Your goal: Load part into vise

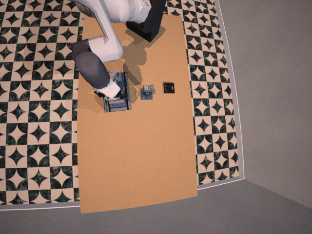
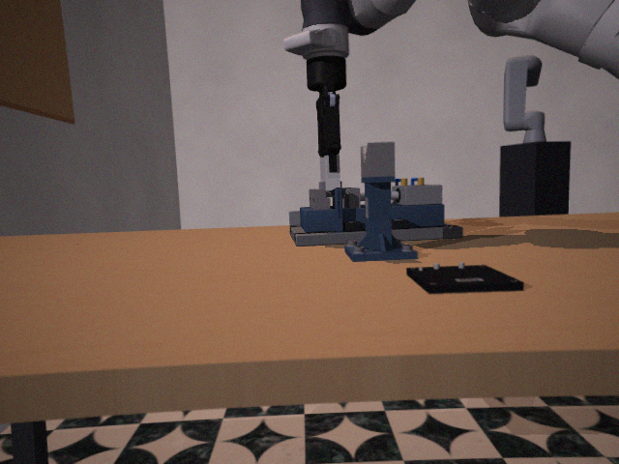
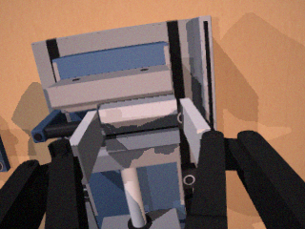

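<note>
The part lies 2 cm below my hand. Round my hand: fixed jaw 3 cm ahead, 1 cm to the left, 4 cm below; then work stop 2 cm ahead, 7 cm to the left, 3 cm below; then air cylinder rod 8 cm behind, 5 cm to the left, 4 cm below.
</note>
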